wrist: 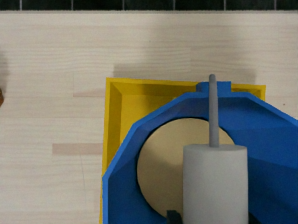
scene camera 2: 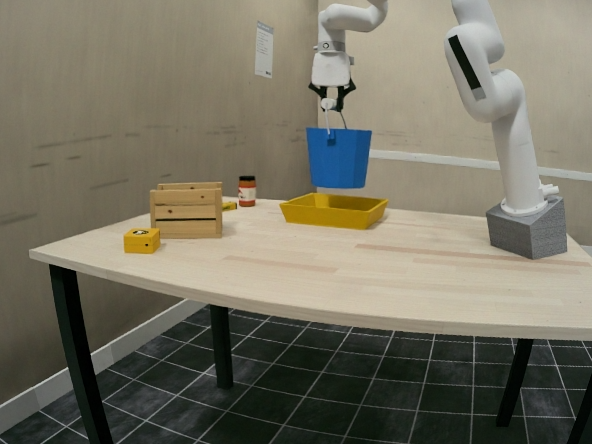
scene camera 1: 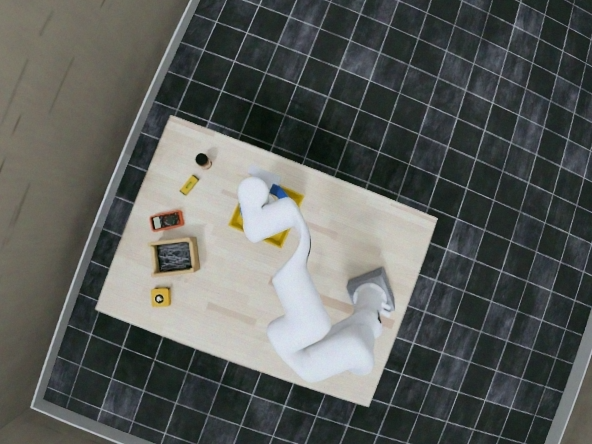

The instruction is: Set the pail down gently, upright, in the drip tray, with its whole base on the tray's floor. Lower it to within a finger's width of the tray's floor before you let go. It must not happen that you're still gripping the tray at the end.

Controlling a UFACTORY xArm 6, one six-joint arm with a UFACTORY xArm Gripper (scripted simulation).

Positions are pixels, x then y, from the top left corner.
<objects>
wooden crate: scene camera 2 181, 211; scene camera 1 176, 257; not seen in the wrist view (out of frame)
</objects>
